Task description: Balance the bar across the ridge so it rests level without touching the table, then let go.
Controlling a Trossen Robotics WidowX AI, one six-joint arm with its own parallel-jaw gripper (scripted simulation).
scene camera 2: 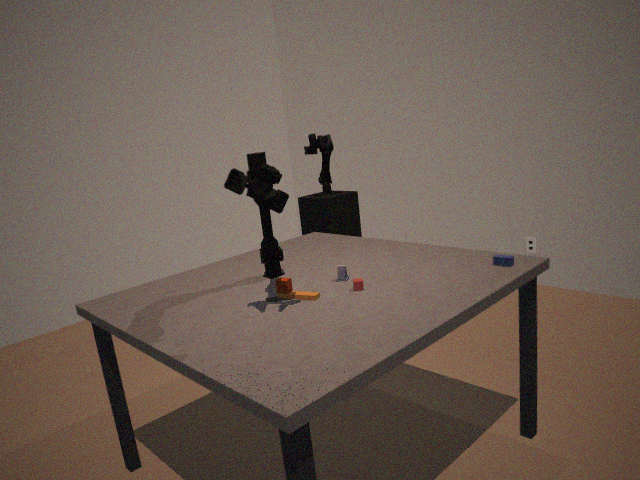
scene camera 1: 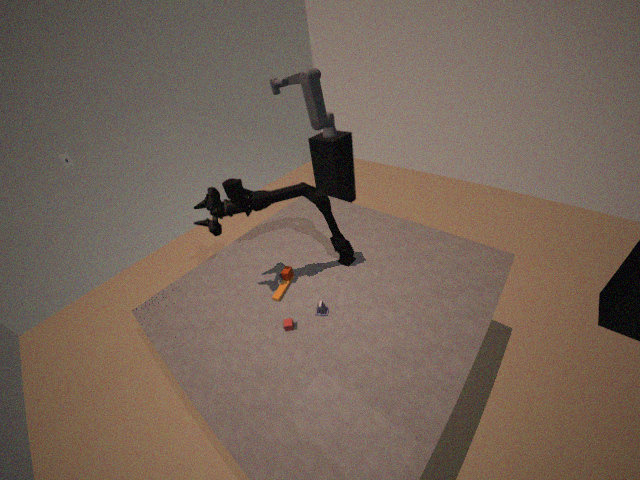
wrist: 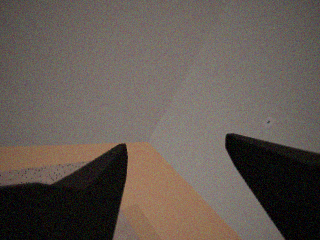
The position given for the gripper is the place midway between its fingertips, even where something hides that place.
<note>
The gripper (scene camera 2: 253,195) is open, with nothing in its grasp.
The gripper also shows in scene camera 1 (scene camera 1: 194,215) and in the wrist view (wrist: 176,145).
</note>
